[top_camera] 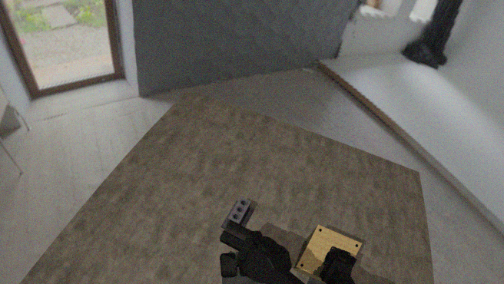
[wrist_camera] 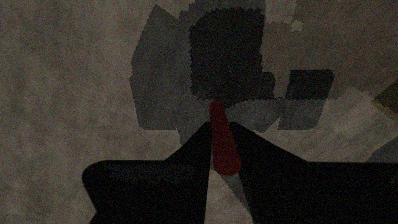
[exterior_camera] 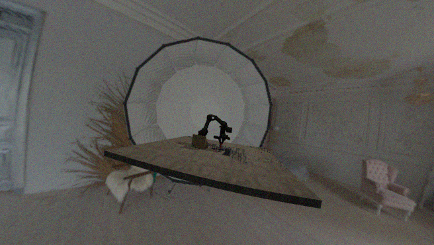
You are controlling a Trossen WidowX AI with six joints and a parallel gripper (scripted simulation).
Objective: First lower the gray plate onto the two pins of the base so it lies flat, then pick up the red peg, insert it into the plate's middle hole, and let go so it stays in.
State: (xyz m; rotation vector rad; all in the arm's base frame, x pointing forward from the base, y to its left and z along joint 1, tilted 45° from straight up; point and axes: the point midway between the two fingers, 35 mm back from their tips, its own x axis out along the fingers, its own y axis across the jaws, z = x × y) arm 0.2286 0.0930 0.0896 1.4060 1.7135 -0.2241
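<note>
Now: the gray plate 12 cm ahead of my gripper tip and 17 cm to the right of it. The rest, counted from my gripper tip: red peg right at my gripper tip.
</note>
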